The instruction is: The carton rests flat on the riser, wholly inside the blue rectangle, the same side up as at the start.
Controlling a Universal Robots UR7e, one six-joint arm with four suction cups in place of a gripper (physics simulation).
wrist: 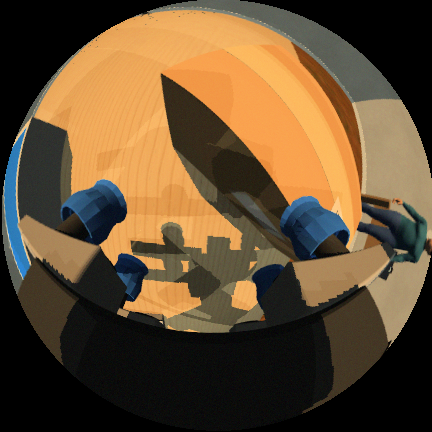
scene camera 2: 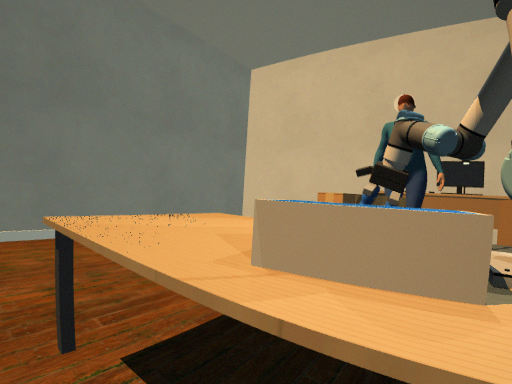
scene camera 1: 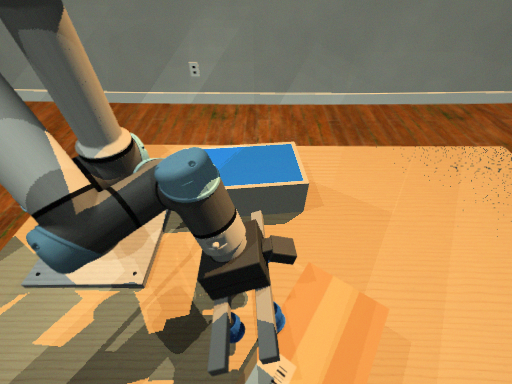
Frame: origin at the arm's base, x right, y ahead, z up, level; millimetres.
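Where they show: hand, its tool point: (wrist: pixel 199 249) (scene camera 2: pixel 379 204).
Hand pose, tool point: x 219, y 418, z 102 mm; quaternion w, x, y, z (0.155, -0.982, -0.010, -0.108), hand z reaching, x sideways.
Observation:
Each offset is from my tool point to the top centre of the thing. Level surfaces: height alone.
The orange carton @(dx +128, dy +74, dz +28 mm) (scene camera 1: pixel 330 320) (scene camera 2: pixel 334 196) (wrist: pixel 280 145) has a lighter tape band across its upper face. It is on the table, in front and to the right of the riser in scene camera 1; part of it is outside that view. Its shaded side with a pale label faces the cups in the wrist view. My gripper (scene camera 1: pixel 257 324) (scene camera 2: pixel 379 199) (wrist: pixel 202 247) has nothing on its four blue suction cups, which hang beside the carton over the table. The grey riser @(dx -376, dy -12, dz +0 mm) (scene camera 1: pixel 272 200) (scene camera 2: pixel 370 250) (wrist: pixel 45 160) bears the blue rectangle @(dx -376, dy -12, dz +0 mm) (scene camera 1: pixel 265 165) (wrist: pixel 11 200), partly hidden by the arm in scene camera 1.
The arm's base plate (scene camera 1: pixel 100 272) is on the wooden table @(dz -120 mm) (scene camera 1: pixel 375 225) (scene camera 2: pixel 200 250), left of the gripper in scene camera 1. A person (scene camera 2: pixel 416 175) (wrist: pixel 412 230) stands beyond the table near a monitor (scene camera 2: pixel 464 175).

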